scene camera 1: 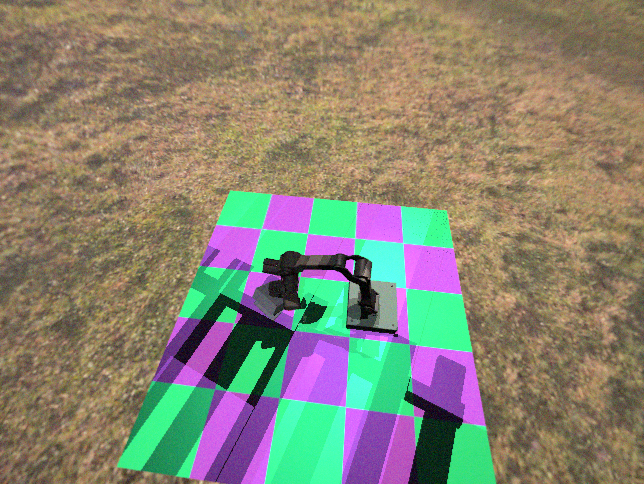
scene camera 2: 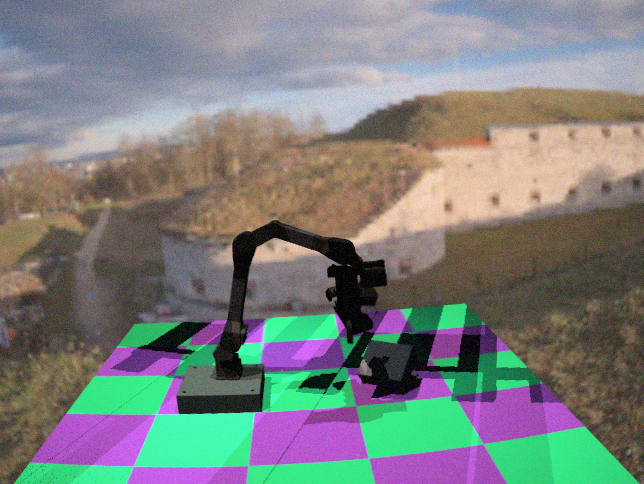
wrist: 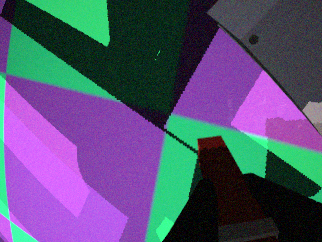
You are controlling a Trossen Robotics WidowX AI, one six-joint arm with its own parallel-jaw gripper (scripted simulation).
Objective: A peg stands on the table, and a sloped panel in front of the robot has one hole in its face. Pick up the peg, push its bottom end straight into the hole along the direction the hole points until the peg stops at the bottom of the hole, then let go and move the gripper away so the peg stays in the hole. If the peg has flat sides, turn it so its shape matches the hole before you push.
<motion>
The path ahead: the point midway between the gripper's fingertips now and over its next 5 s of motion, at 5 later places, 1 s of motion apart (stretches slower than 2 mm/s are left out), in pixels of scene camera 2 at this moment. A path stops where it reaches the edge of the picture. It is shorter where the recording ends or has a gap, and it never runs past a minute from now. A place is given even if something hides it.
The gripper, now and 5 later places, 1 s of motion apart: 350, 331; 356, 332; 362, 333; 367, 334; 375, 341; 379, 348
</motion>
